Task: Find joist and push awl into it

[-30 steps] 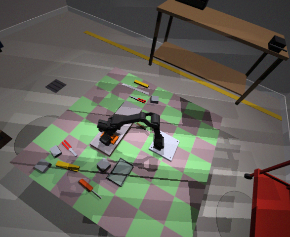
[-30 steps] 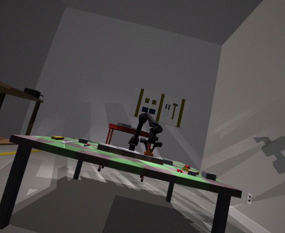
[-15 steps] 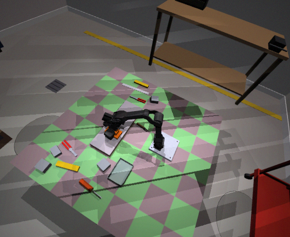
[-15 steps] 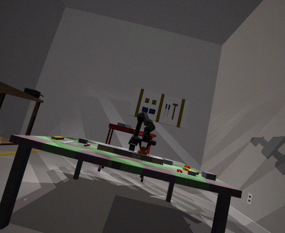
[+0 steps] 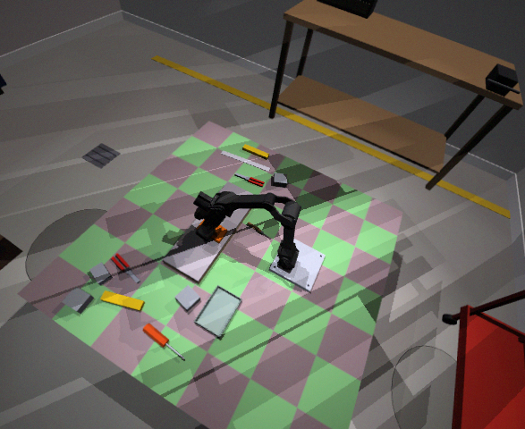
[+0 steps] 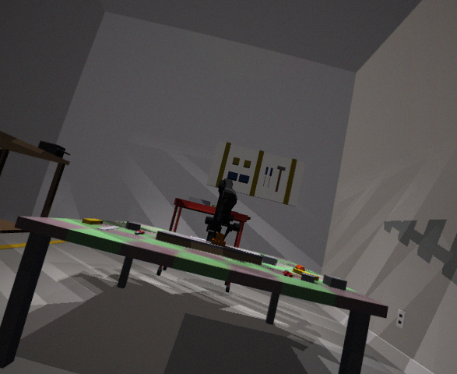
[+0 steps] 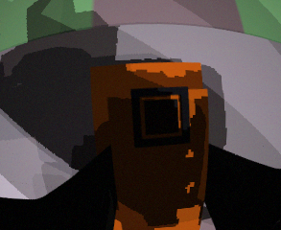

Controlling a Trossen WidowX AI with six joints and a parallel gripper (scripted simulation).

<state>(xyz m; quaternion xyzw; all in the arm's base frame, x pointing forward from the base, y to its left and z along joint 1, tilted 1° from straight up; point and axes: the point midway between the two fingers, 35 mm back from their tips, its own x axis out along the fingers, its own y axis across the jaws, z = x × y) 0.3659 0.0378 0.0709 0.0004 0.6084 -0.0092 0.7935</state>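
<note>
Now: the glass-like tray 22 cm behind my gripper tip, 28 cm to the left of it and 5 cm below it. Round my gripper tip: awl 19 cm behind, 14 cm to the right, 6 cm below; ruler 10 cm ahead, 52 cm to the right, 6 cm below; orange stud finder 1 cm ahead, 2 cm above.
</note>
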